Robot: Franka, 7 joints.
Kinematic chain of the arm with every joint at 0, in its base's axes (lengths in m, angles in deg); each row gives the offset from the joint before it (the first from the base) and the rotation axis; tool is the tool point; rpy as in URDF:
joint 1: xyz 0 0 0.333 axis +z
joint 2: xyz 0 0 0 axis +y
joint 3: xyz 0 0 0.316 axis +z
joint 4: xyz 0.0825 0 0 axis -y
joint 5: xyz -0.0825 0 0.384 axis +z
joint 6: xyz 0 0 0 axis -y
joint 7: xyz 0.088 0 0 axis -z
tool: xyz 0 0 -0.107 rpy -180 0 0
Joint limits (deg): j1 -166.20..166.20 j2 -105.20..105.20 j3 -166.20..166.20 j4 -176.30..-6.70 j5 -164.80..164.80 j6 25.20..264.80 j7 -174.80..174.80
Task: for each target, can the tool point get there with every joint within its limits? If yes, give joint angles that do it. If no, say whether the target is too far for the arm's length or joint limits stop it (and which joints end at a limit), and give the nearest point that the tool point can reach.
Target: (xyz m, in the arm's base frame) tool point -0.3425 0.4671 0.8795
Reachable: yes | joints -118.66 -16.25 -95.72 -68.01 -103.13 127.65 -5.95
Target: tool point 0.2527 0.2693 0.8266
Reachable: yes | joints 29.67 -32.11 19.62 -118.45 -130.10 86.44 -2.69
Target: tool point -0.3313 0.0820 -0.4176
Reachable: no: joint limits stop it (at a limit: joint 2) | nearest point -0.3256 0.0806 -0.3582 | short by 0.060 m
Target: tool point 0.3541 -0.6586 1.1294
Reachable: no: too far | nearest point 0.2781 -0.5172 0.9584 | short by 0.235 m
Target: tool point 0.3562 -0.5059 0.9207
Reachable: yes | joints -36.12 38.89 -67.17 -22.51 15.24 135.56 94.02
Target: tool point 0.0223 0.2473 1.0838
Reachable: yes | joints 65.73 3.74 61.04 -24.18 -103.64 74.96 65.56
